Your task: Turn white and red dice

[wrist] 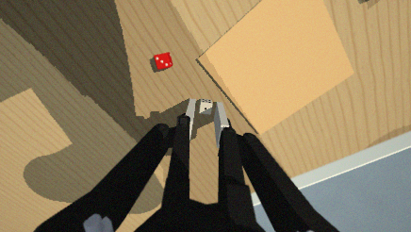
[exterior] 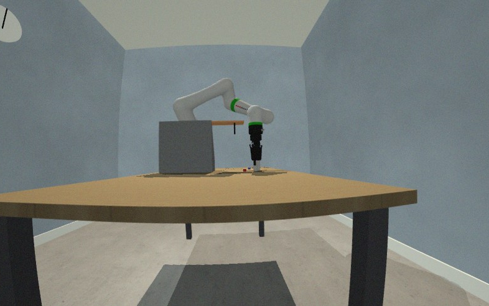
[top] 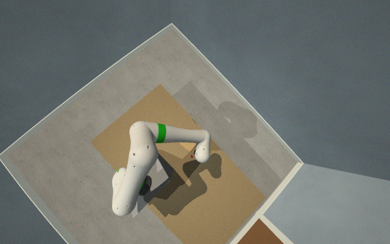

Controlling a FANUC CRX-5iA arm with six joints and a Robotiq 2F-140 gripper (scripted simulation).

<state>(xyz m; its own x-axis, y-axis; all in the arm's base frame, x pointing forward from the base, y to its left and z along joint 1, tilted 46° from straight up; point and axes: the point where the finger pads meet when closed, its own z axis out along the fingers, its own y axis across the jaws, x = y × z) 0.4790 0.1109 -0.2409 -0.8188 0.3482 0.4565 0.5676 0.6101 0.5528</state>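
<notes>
Right now my hand is 3 cm above the white die. The rest, counted from my hand: blue die: 22 cm to the left, 4 cm behind, 3 cm below; red die: 8 cm behind, 3 cm below, 1 cm to the right; tan mat: 11 cm to the left, 4 cm below, 1 cm behind.
</notes>
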